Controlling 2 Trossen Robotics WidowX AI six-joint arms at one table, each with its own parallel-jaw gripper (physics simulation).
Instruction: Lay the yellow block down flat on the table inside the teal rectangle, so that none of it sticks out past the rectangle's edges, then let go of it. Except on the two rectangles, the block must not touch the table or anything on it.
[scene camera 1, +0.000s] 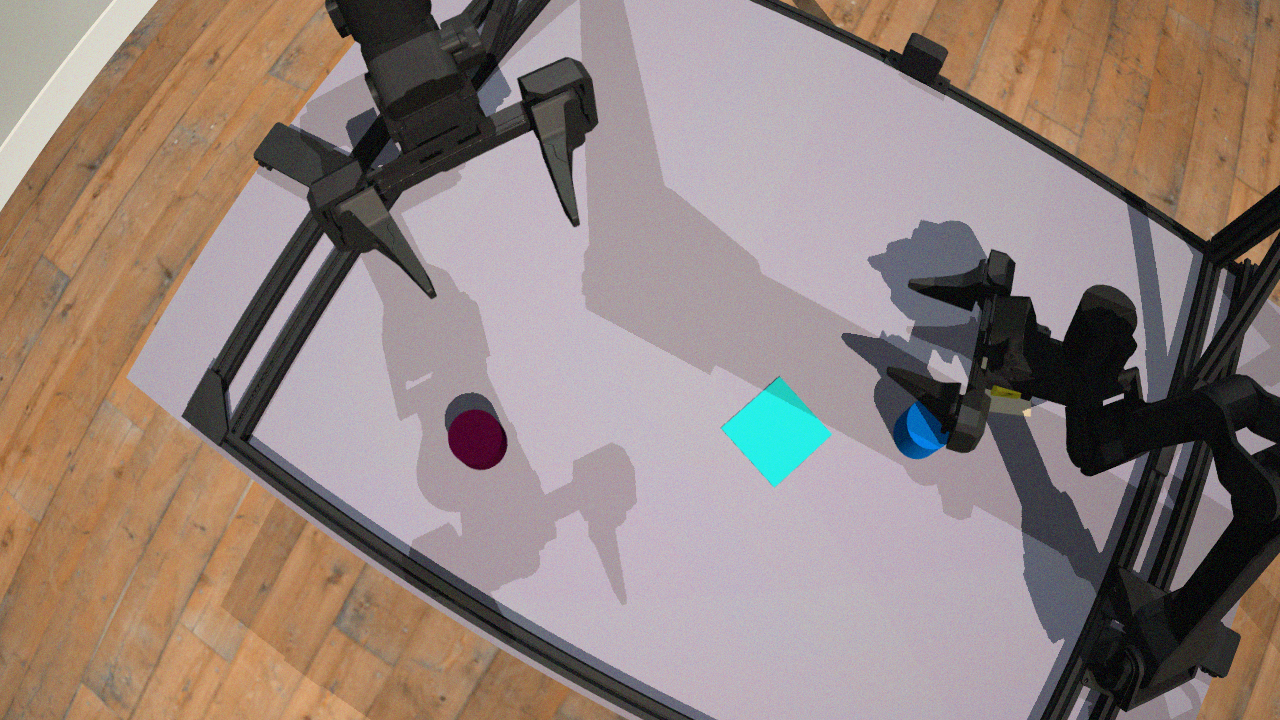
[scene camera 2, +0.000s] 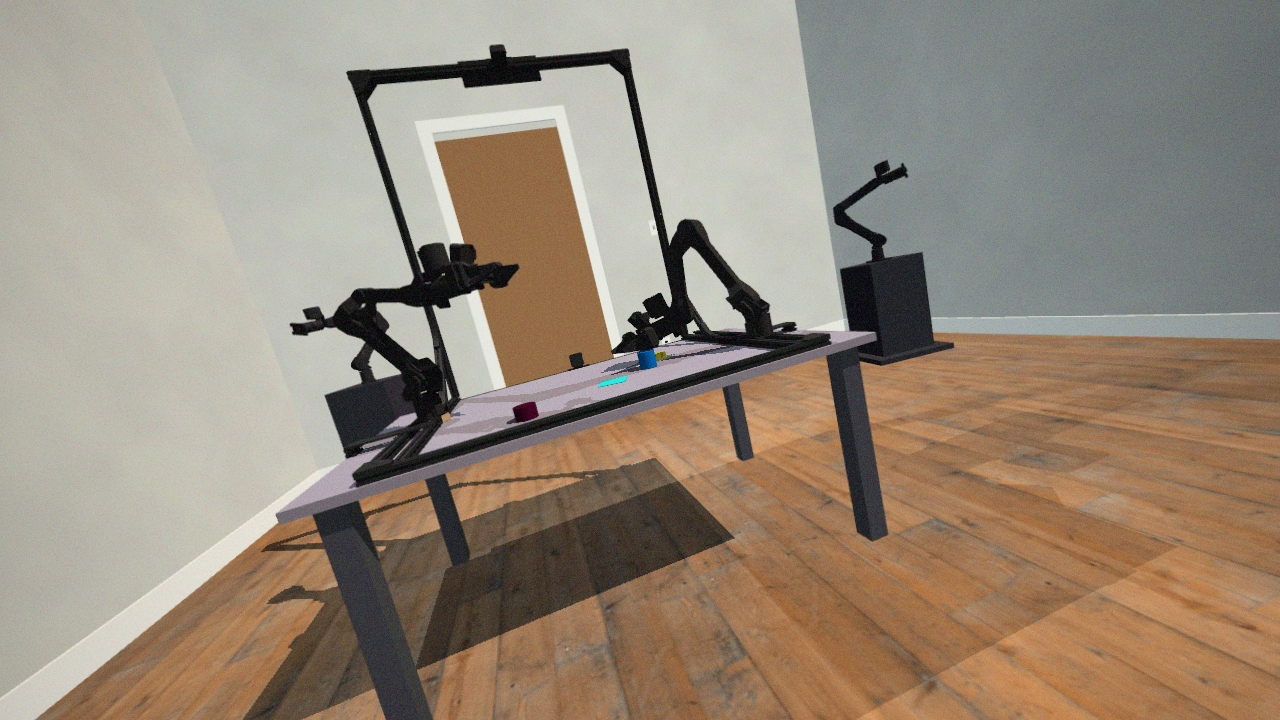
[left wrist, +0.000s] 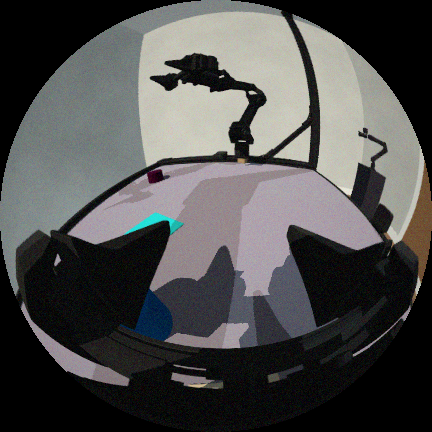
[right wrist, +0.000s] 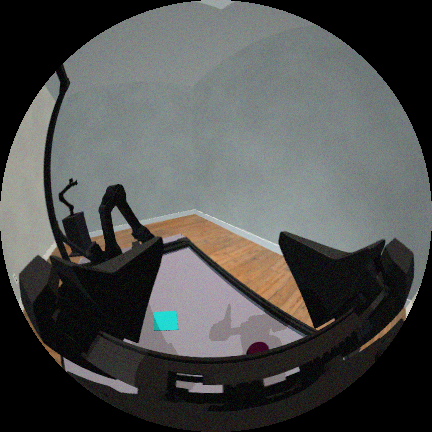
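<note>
The yellow block shows in part beneath my left arm in scene camera 1, behind the blue cylinder in scene camera 2. A pale rectangle shows in part under it. The teal rectangle lies flat on the table, with no block on it. My left gripper is open and empty, low over the table, one finger beside the blue cylinder and the block behind its fingers. My right gripper is open and empty, high above the table.
A blue cylinder stands between the teal rectangle and the yellow block, close to my left gripper. A dark red cylinder stands farther left in scene camera 1. A black frame runs along the table's edges.
</note>
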